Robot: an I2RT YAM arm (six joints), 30 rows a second.
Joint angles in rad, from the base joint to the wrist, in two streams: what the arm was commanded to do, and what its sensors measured. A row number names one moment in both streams.
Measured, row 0:
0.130 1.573 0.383 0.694 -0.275 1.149
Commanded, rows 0 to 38:
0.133 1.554 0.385 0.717 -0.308 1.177
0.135 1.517 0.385 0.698 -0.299 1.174
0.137 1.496 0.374 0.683 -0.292 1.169
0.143 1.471 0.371 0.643 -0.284 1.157
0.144 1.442 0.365 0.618 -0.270 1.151
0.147 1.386 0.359 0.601 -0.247 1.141
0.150 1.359 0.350 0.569 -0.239 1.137
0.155 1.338 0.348 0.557 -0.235 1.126
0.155 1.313 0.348 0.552 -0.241 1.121
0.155 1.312 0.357 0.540 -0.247 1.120
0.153 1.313 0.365 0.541 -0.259 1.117
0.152 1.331 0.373 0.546 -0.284 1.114
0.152 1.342 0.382 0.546 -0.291 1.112
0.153 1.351 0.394 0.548 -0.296 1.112
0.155 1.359 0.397 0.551 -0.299 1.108
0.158 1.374 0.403 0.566 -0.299 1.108
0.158 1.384 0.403 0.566 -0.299 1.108
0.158 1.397 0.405 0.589 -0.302 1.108
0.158 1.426 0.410 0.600 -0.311 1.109
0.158 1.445 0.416 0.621 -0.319 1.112
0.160 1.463 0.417 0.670 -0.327 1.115
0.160 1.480 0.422 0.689 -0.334 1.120
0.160 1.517 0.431 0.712 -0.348 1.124
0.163 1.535 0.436 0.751 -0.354 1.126
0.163 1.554 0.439 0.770 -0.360 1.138
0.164 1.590 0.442 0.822 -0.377 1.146
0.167 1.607 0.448 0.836 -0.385 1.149
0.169 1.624 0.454 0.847 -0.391 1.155
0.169 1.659 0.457 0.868 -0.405 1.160
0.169 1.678 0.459 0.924 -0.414 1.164
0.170 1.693 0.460 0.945 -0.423 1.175
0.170 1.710 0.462 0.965 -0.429 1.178
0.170 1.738 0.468 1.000 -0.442 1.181
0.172 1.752 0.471 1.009 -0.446 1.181
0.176 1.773 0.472 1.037 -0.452 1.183
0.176 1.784 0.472 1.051 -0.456 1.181
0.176 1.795 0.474 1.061 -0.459 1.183
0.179 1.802 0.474 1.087 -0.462 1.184
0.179 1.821 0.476 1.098 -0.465 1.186
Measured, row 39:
0.172 1.788 0.452 0.958 -0.436 1.179
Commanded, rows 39 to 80:
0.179 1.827 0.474 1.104 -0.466 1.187
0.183 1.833 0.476 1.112 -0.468 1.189
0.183 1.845 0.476 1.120 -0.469 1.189
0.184 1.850 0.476 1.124 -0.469 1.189
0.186 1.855 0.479 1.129 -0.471 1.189
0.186 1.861 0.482 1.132 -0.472 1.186
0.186 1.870 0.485 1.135 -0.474 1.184
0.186 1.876 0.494 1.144 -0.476 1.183
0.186 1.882 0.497 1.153 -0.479 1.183
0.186 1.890 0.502 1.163 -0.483 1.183
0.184 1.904 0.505 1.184 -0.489 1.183
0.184 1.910 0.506 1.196 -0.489 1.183
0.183 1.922 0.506 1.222 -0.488 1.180
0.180 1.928 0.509 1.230 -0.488 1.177
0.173 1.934 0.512 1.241 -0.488 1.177
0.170 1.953 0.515 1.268 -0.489 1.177
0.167 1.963 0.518 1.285 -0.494 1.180
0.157 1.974 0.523 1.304 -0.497 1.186
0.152 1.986 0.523 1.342 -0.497 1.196
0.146 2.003 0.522 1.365 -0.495 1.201
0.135 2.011 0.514 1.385 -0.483 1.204
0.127 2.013 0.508 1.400 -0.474 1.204
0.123 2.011 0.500 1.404 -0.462 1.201
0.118 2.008 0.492 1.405 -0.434 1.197
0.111 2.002 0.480 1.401 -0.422 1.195
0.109 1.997 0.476 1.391 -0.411 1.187
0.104 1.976 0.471 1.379 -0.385 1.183
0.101 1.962 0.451 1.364 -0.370 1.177
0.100 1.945 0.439 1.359 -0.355 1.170
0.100 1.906 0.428 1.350 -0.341 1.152
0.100 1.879 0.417 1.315 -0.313 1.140
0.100 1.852 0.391 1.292 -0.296 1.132
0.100 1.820 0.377 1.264 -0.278 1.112
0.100 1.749 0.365 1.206 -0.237 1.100
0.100 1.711 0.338 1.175 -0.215 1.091
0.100 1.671 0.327 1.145 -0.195 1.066
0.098 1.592 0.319 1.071 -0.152 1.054
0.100 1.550 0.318 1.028 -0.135 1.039
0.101 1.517 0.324 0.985 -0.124 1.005
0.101 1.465 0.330 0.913 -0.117 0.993
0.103 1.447 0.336 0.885 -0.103 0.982
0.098 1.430 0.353 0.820 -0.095 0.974
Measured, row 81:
0.103 1.488 0.325 0.994 -0.196 1.063
